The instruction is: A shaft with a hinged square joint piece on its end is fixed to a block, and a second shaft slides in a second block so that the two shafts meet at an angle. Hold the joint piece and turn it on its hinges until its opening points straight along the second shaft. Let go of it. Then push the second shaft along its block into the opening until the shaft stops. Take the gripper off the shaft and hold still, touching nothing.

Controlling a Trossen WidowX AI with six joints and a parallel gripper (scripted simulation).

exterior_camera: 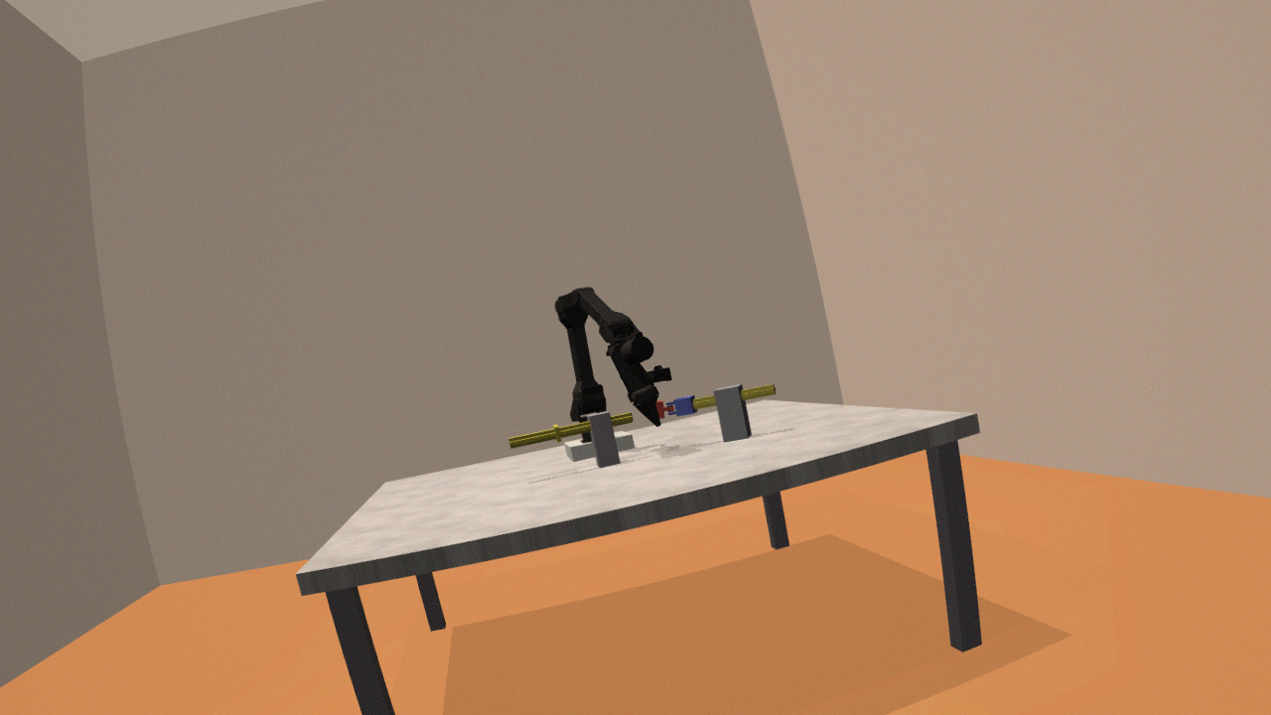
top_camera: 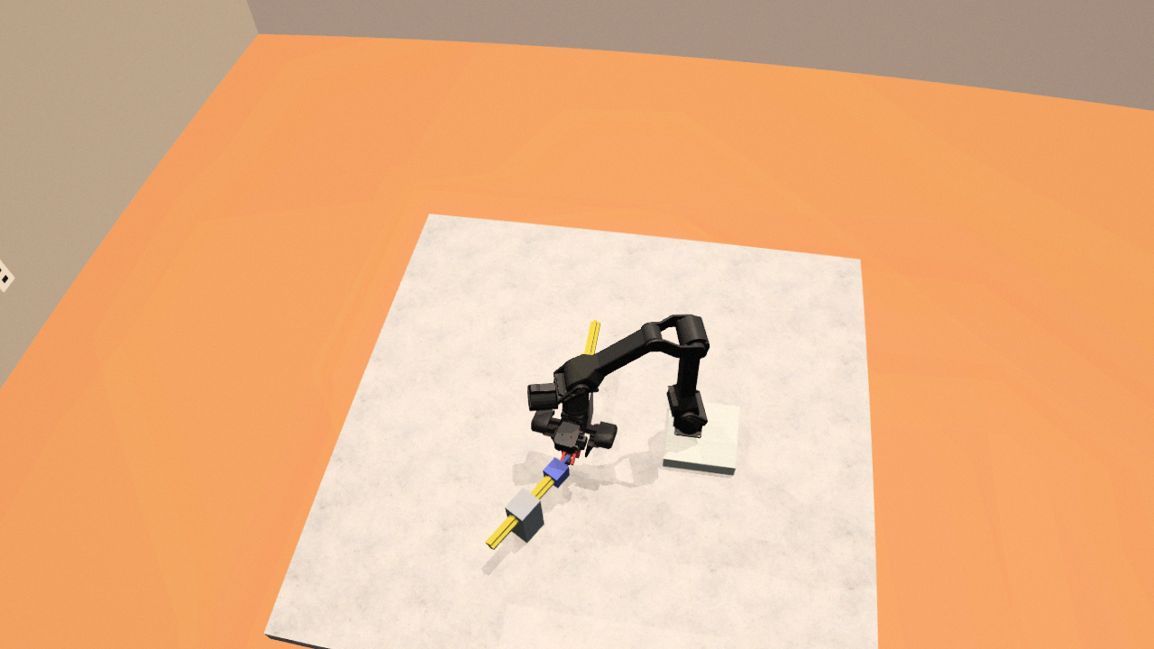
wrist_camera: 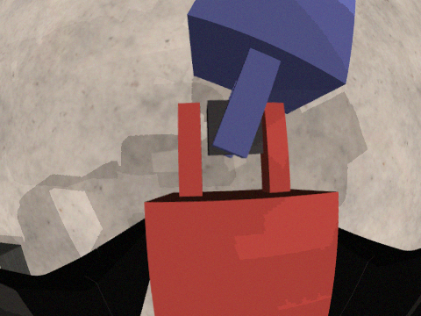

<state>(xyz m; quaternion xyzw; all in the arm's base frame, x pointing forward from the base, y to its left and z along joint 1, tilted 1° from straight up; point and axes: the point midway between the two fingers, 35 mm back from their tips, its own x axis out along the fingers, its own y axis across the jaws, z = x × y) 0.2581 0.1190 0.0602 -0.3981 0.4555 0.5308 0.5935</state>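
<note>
My gripper tip is now 40 mm below the red joint piece and 10 mm to the right of it.
</note>
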